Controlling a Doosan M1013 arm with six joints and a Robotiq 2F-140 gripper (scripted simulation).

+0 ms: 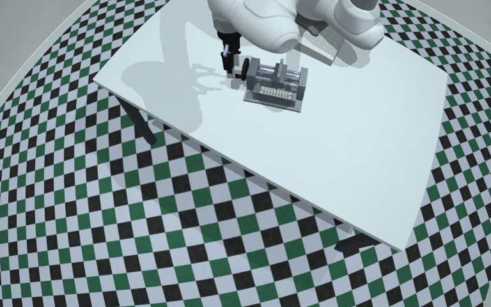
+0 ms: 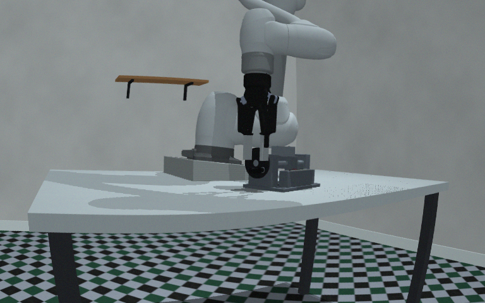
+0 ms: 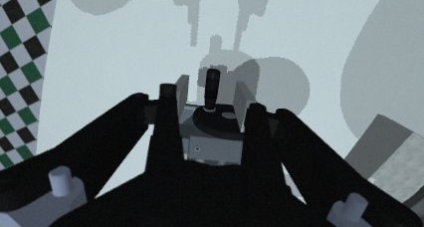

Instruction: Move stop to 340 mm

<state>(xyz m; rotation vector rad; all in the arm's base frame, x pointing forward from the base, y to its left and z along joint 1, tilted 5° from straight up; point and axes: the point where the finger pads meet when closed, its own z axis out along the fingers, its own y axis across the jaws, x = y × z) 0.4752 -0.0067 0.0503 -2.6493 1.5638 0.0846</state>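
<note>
My gripper is now 50 mm above the black handwheel, 10 mm to the right of it and 10 mm past it. The rest, counted from my hand: sliding stop block: 130 mm to the left, 90 mm behind, 30 mm below.
</note>
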